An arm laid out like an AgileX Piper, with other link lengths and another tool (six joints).
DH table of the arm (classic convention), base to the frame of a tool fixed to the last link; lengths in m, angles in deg. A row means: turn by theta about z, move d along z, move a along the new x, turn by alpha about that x. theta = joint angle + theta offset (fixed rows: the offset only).
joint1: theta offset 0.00  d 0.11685  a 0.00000  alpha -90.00
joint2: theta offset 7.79  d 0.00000  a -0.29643  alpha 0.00
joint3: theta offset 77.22  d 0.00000  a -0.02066  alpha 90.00
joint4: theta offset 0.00  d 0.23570  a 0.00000  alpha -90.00
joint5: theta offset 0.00  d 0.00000  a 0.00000  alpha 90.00
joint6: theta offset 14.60  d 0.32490  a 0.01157  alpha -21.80
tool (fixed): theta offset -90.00  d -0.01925  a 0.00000  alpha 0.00
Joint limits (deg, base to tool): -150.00..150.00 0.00..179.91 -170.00..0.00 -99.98..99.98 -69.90..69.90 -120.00..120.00
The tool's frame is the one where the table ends.
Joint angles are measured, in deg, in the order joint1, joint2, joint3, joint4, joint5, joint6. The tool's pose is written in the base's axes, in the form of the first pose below.
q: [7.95, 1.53, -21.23, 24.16, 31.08, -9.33]
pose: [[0.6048 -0.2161 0.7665 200.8], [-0.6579 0.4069 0.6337 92.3], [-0.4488 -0.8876 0.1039 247.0], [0 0 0 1]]
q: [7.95, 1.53, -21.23, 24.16, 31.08, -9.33]
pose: [[0.6048 -0.2161 0.7665 200.8], [-0.6579 0.4069 0.6337 92.3], [-0.4488 -0.8876 0.1039 247.0], [0 0 0 1]]
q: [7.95, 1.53, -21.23, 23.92, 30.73, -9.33]
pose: [[0.6047 -0.2092 0.7685 201.4], [-0.6612 0.4060 0.6309 91.1], [-0.4440 -0.8896 0.1072 248.5], [0 0 0 1]]
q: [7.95, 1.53, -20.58, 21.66, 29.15, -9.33]
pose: [[0.5950 -0.1825 0.7827 205.9], [-0.6893 0.3848 0.6138 82.8], [-0.4132 -0.9048 0.1032 248.6], [0 0 0 1]]
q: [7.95, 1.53, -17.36, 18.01, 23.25, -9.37]
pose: [[0.5727 -0.1186 0.8111 218.0], [-0.7378 0.3566 0.5731 66.0], [-0.3572 -0.9267 0.1167 247.1], [0 0 0 1]]
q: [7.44, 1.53, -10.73, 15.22, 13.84, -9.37]
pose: [[0.5360 -0.0523 0.8426 233.5], [-0.7845 0.3379 0.5200 47.2], [-0.3119 -0.9397 0.1401 233.7], [0 0 0 1]]
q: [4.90, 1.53, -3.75, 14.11, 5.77, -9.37]
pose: [[0.4738 -0.0098 0.8806 244.7], [-0.8297 0.3303 0.4501 25.6], [-0.2953 -0.9438 0.1484 210.3], [0 0 0 1]]
